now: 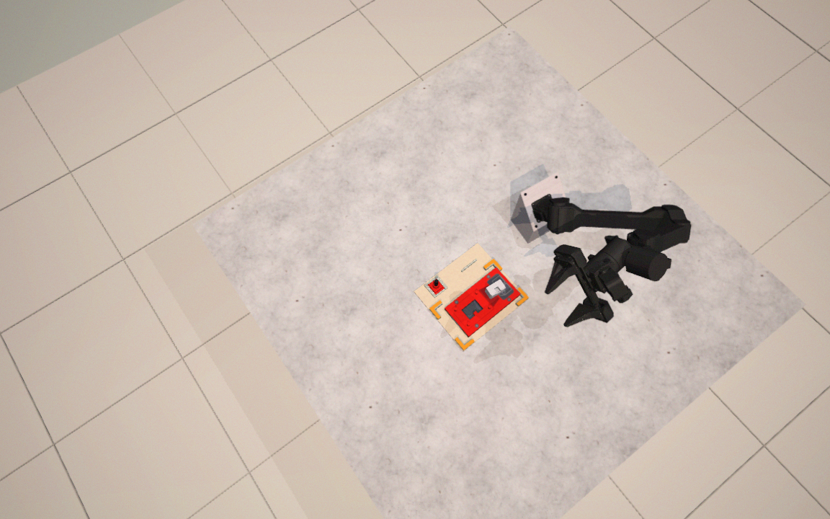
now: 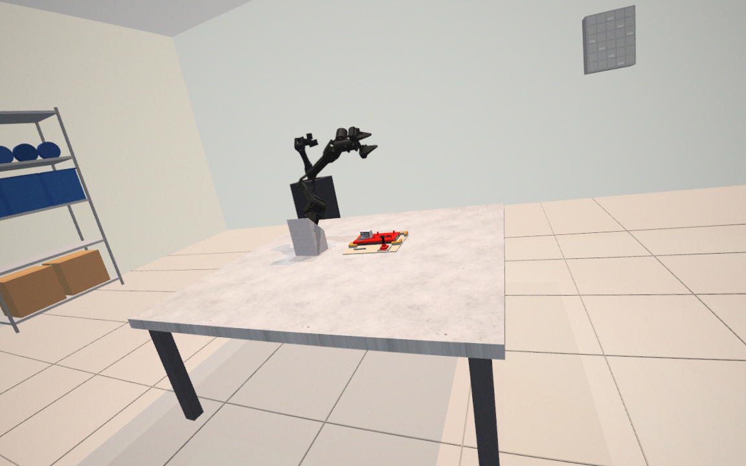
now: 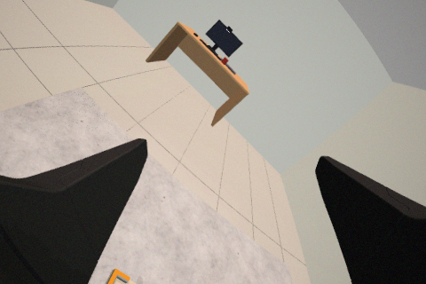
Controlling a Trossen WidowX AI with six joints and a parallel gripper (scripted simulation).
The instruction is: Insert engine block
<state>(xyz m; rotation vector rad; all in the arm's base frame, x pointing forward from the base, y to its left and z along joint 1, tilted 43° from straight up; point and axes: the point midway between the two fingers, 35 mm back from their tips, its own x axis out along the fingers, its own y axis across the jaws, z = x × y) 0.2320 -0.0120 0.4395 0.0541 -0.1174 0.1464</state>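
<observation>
My gripper tip is 410 mm above the engine block, 180 mm to the left of it and 40 mm past it.
</observation>
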